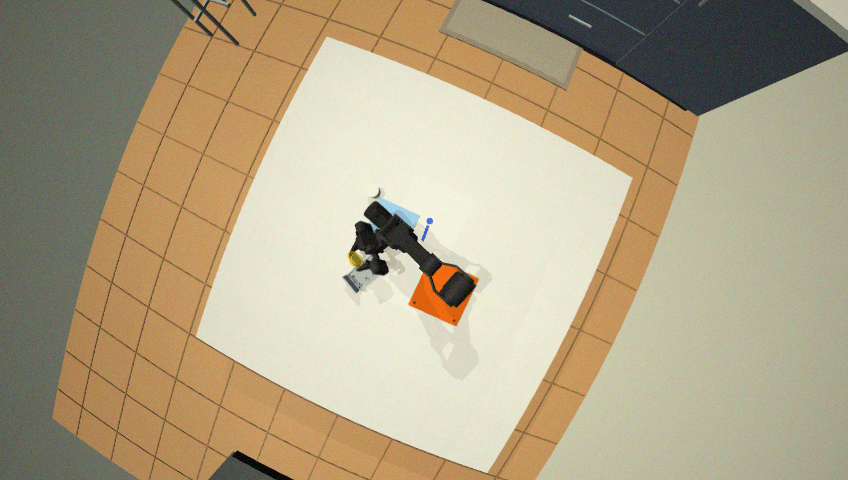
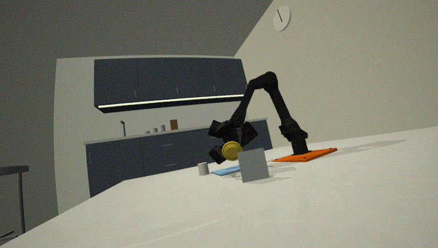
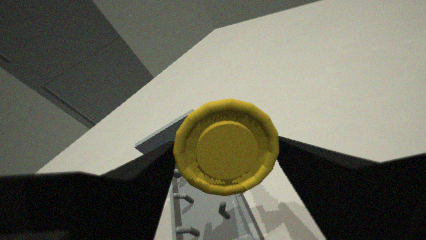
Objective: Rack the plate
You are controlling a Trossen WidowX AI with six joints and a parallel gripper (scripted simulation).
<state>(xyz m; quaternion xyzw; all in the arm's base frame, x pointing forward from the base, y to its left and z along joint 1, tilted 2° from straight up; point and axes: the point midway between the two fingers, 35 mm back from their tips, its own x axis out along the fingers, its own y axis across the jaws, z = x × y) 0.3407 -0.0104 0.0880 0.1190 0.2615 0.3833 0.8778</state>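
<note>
My gripper tip is 60 mm above the grey dish rack, 40 mm past it and 30 mm to the right of it. Round my gripper tip: light blue mat 150 mm to the right, 80 mm below, 80 mm behind; yellow plate 10 mm to the right; white cup 240 mm to the right, 60 mm below, 10 mm ahead.
</note>
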